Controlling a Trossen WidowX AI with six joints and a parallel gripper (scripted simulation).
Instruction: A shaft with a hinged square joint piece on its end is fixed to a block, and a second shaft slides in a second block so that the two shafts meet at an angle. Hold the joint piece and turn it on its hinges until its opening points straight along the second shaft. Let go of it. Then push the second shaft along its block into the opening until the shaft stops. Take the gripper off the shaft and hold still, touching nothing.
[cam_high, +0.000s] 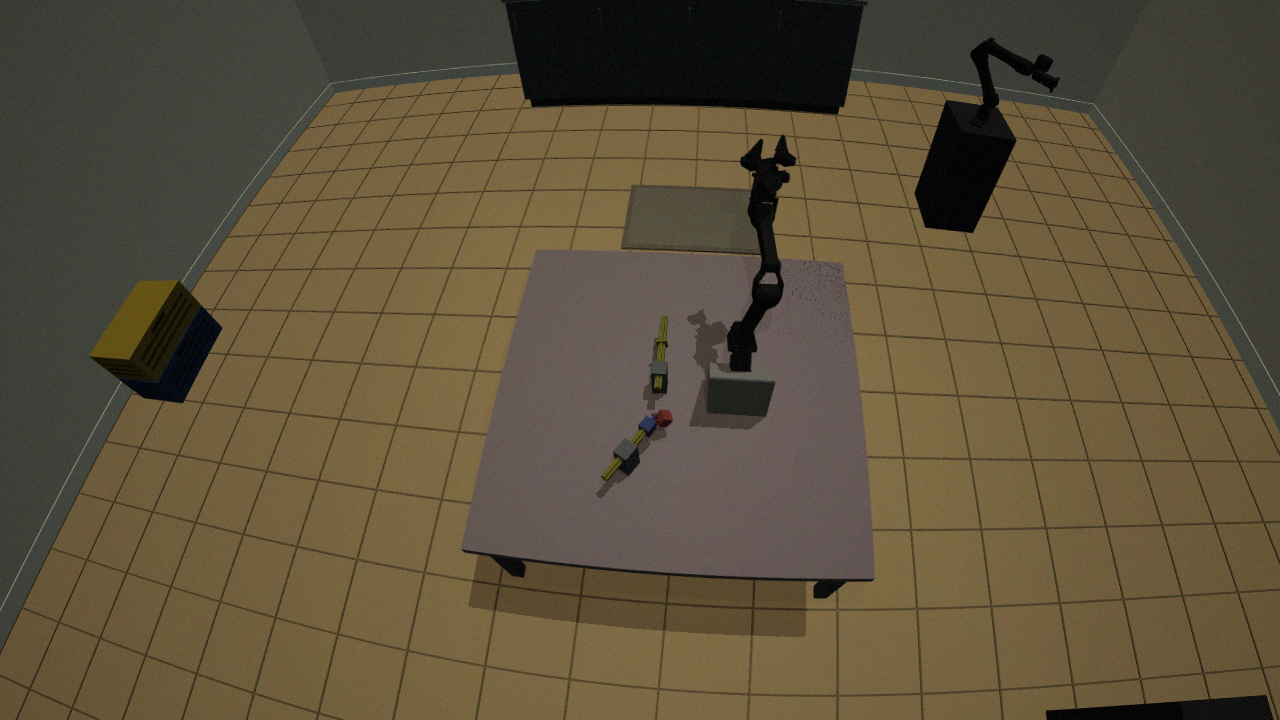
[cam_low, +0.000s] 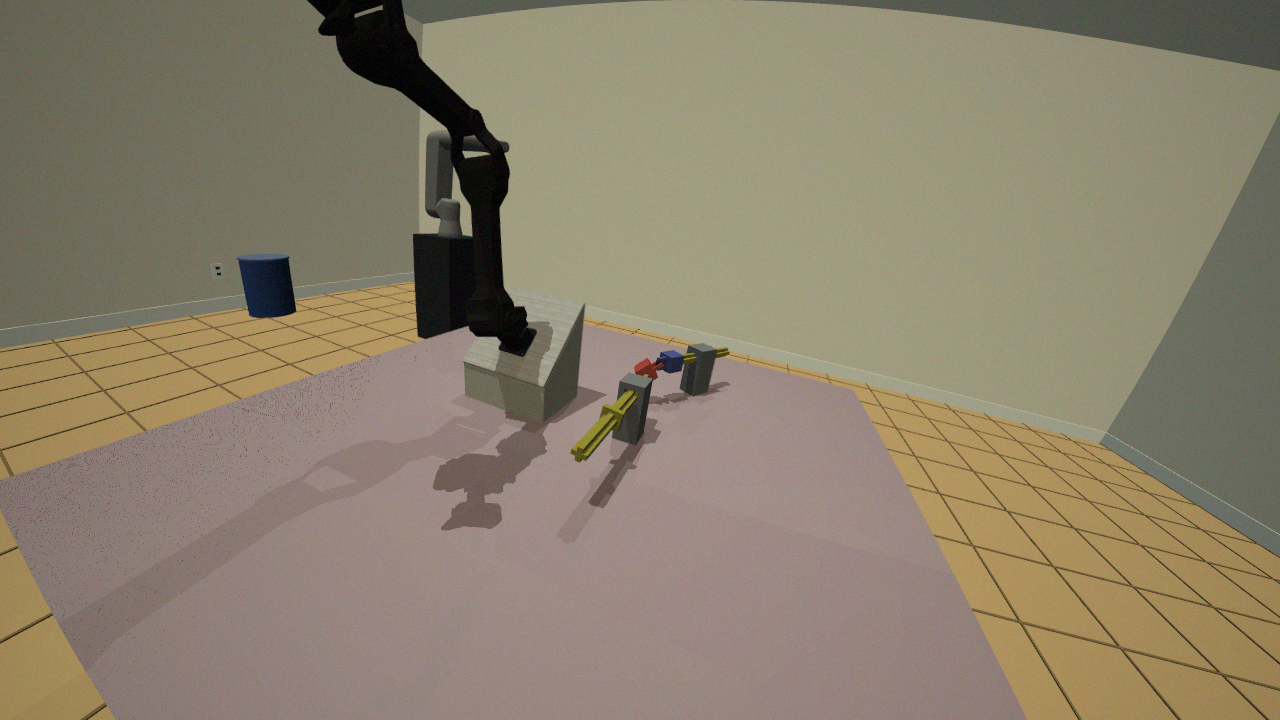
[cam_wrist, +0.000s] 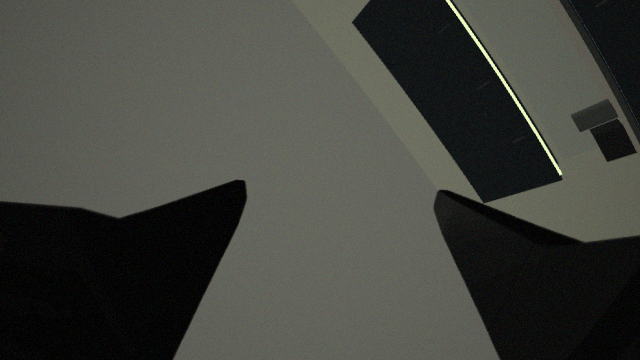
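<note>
My gripper tip is now 300 mm short of the red joint piece, 660 mm to the right of it and 630 mm above it.
</note>
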